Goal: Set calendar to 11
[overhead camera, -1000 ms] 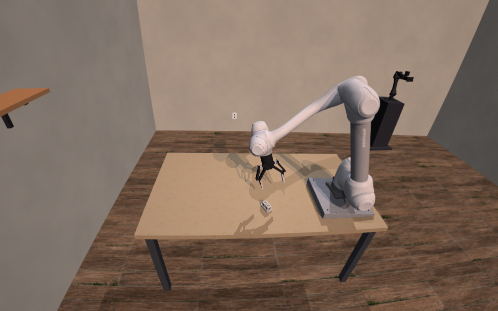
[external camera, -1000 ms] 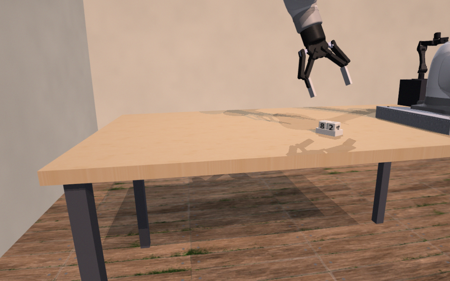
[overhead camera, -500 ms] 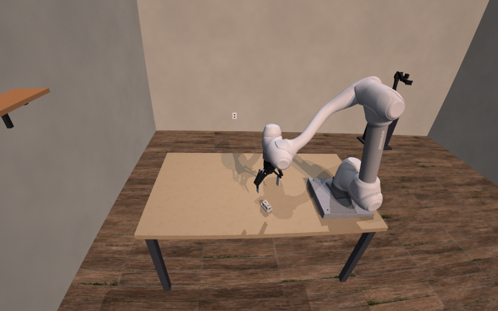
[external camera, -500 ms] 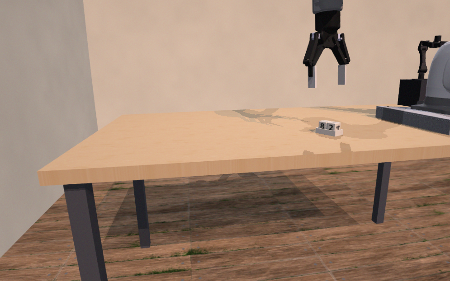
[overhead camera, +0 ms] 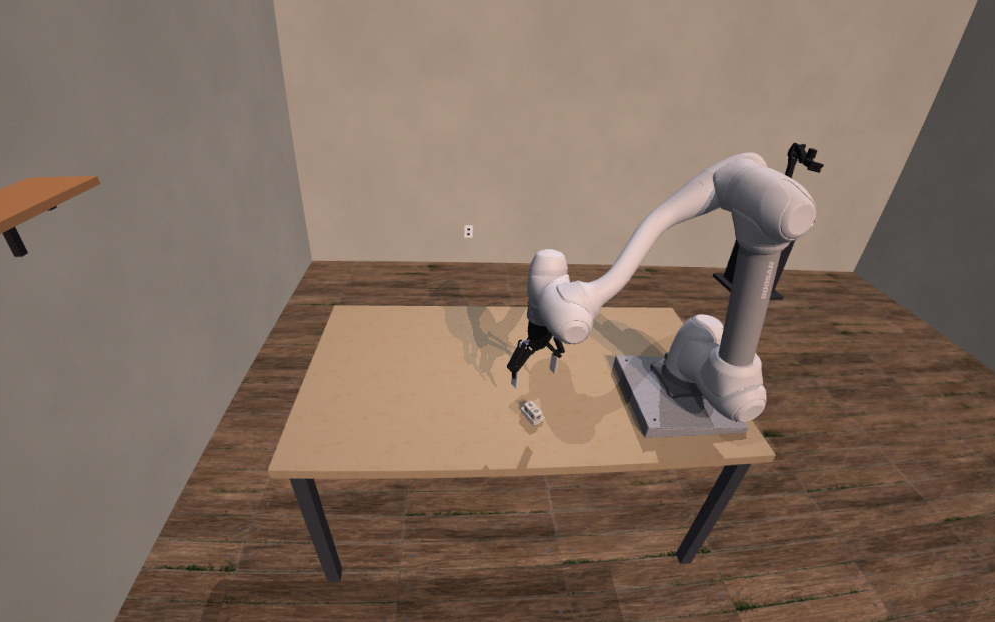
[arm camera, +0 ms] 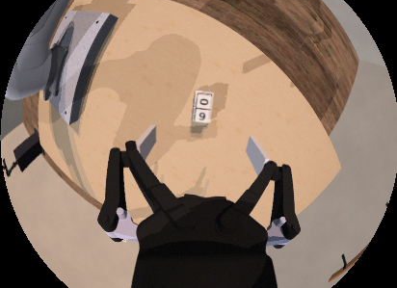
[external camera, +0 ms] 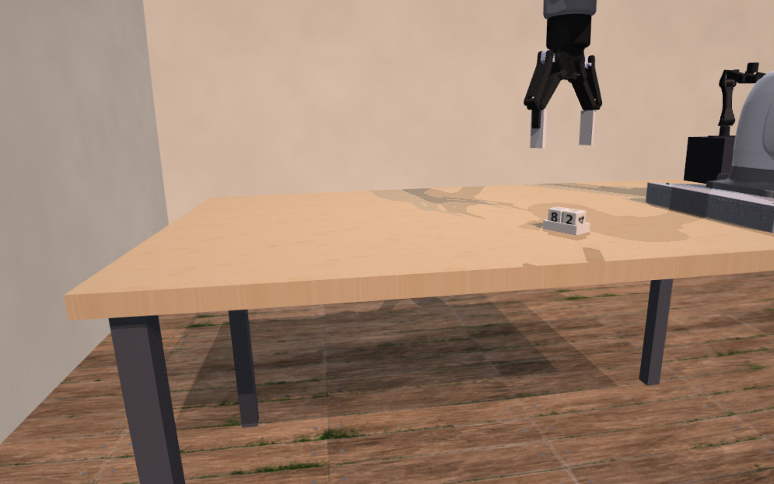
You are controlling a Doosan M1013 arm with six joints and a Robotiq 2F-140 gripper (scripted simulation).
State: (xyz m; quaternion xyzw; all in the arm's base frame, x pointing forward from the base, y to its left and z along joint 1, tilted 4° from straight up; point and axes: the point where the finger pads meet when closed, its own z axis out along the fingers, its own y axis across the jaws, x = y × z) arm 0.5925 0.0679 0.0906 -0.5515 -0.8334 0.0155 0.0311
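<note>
Now: hand 10 mm past the white tray, 10 mm to the right of it and 160 mm above it.
</note>
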